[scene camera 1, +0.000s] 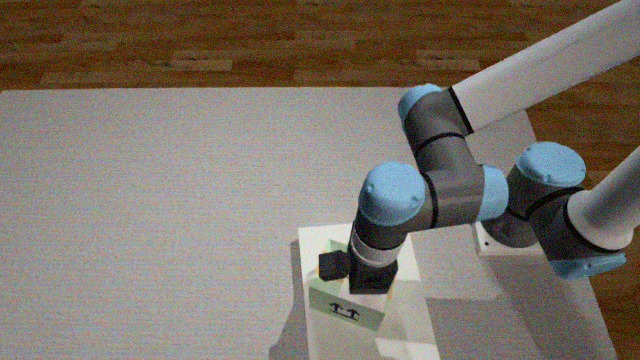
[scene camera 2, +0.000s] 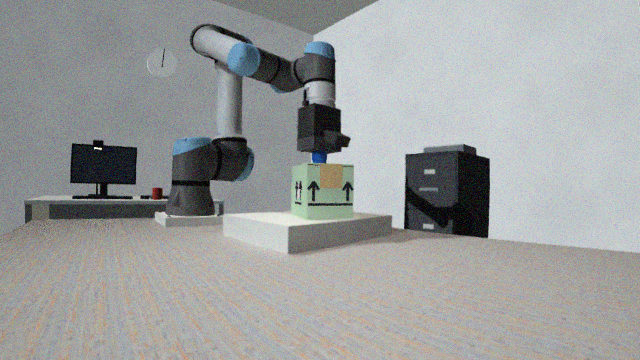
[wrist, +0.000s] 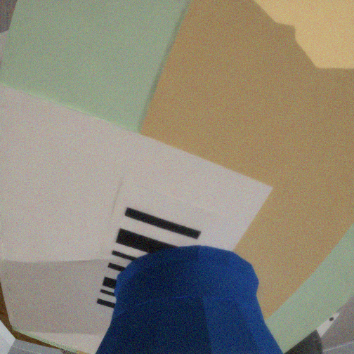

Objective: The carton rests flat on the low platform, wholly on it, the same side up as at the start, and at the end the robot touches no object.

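The light green carton, with tan tape and a white barcode label on top, stands upright, its side arrows pointing up. It is at the white low platform, turned at an angle to the platform's edges. Its underside appears to meet the platform's top, with no gap visible in scene camera 2; its visible lower edges lie within the platform's outline. My blue suction cup is shut on the carton's top, beside the barcode. The arm hides the cup and part of the carton in scene camera 1.
The robot's base stands on the table near the platform. In scene camera 2, a desk with a monitor and a red cup stands behind at left, and a dark cabinet at right.
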